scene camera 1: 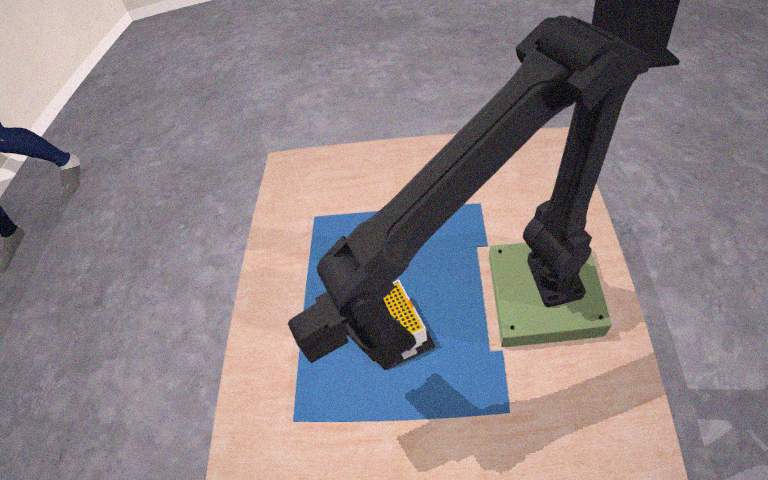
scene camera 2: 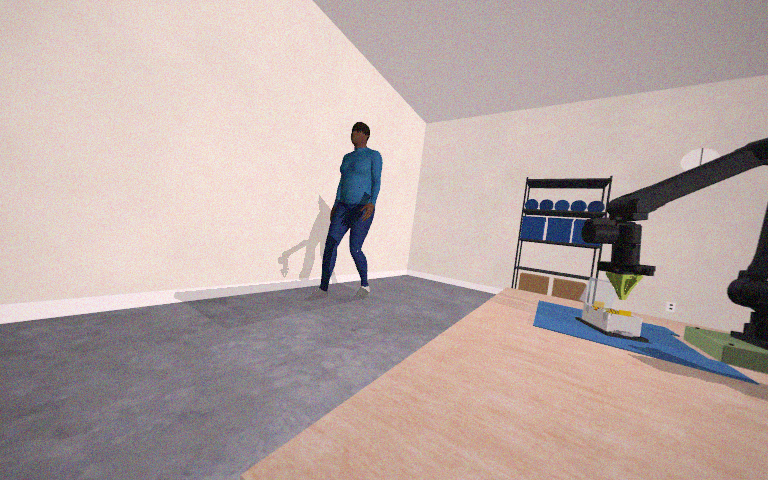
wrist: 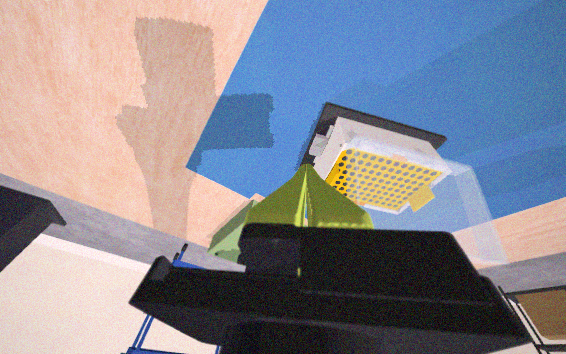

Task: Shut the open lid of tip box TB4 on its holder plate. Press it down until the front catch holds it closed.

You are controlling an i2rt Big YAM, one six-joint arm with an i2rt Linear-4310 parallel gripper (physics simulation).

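Frame: origin at the arm's base, x back, y right, z up, level; metres.
Where they show: gripper, fingertip midpoint: (scene camera 1: 389, 353) (scene camera 2: 622, 299) (wrist: 306, 170); arm's base, origin of the base link: (scene camera 1: 555, 277).
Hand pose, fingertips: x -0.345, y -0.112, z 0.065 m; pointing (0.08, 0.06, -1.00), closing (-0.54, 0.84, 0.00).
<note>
Each offset is from my fingertips to the centre of the thing. "spot": to the spot under its first point. Level surfaces: height alone.
The tip box {dy +0.105, dx +0.014, dz -0.076 m} (scene camera 1: 420, 337) (scene camera 2: 621, 324) (wrist: 385, 134) is white with a yellow tip rack and sits on its black holder plate (scene camera 1: 428, 345) (wrist: 390, 122). Its clear lid {spot: dy +0.075, dx -0.025, dz +0.010 m} (scene camera 2: 601, 290) (wrist: 479, 215) stands open, tilted up from the side away from the small grey front catch {spot: dy +0.034, dx +0.030, dz -0.092 m} (scene camera 1: 408, 353) (wrist: 319, 144). The arm hides the lid in scene camera 1. My gripper (scene camera 2: 624, 297) (wrist: 306, 170) is shut and empty, yellow-green fingertips pointing down, above the box's yellow rack in scene camera 2. Its fingertips are hidden in scene camera 1. No TB4 label is readable.
The holder plate lies on a blue mat {dz -0.109 m} (scene camera 1: 453, 254) (scene camera 2: 555, 316) (wrist: 450, 60) on the wooden table {dz -0.112 m} (scene camera 1: 271, 283) (scene camera 2: 453, 396). The green base block (scene camera 1: 515, 294) (scene camera 2: 702, 339) carries the arm. A person (scene camera 2: 357, 181) and a shelf rack (scene camera 2: 566, 183) stand beyond the table.
</note>
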